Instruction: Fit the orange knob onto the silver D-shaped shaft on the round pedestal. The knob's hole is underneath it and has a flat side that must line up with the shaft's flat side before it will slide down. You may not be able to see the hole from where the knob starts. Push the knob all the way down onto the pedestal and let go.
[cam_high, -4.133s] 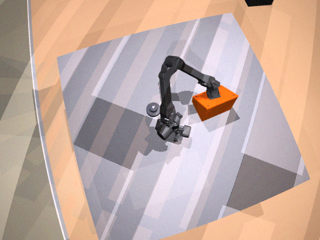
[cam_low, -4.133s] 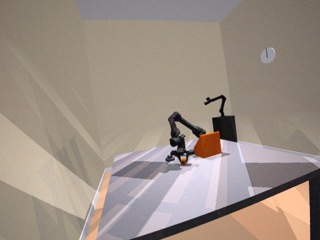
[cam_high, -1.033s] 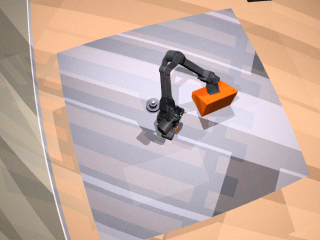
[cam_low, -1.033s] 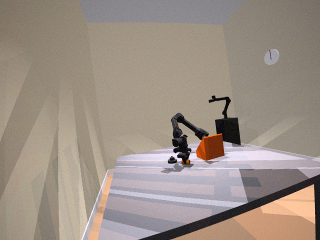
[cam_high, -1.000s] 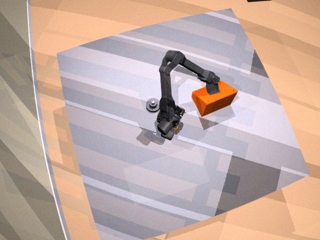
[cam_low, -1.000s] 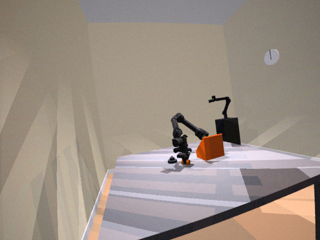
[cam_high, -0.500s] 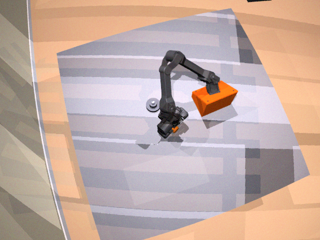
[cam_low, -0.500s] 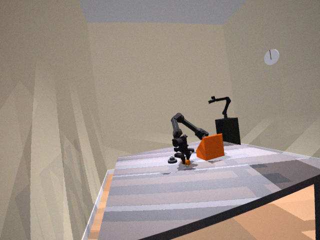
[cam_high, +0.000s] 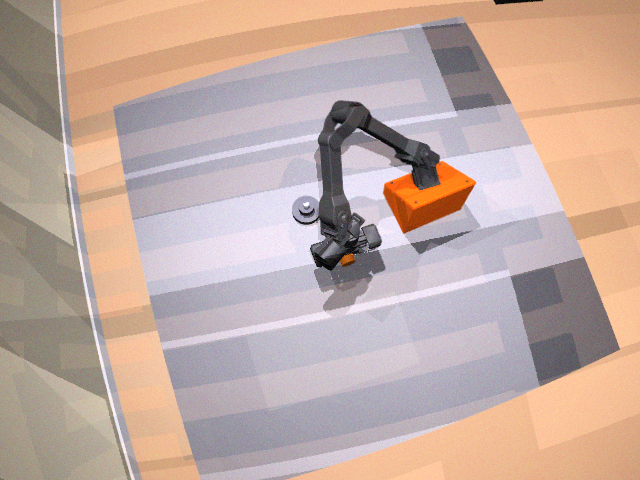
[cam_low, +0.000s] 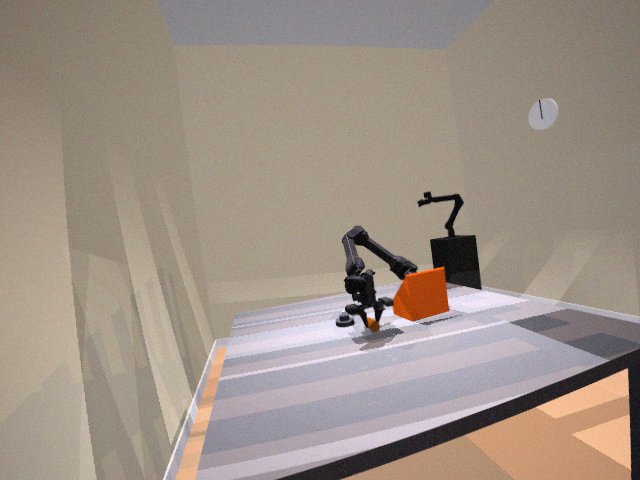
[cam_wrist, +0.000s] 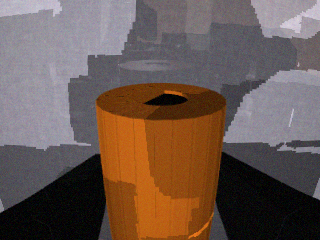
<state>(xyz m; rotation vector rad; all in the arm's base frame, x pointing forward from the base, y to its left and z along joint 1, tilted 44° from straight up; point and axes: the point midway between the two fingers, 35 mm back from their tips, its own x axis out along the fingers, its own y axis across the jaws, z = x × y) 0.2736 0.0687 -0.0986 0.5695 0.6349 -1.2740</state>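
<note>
The orange knob lies 1 cm to the left of my gripper tip and 1 cm above it. Round my gripper tip: dark round pedestal: 7 cm ahead, 16 cm to the right, 1 cm above.
</note>
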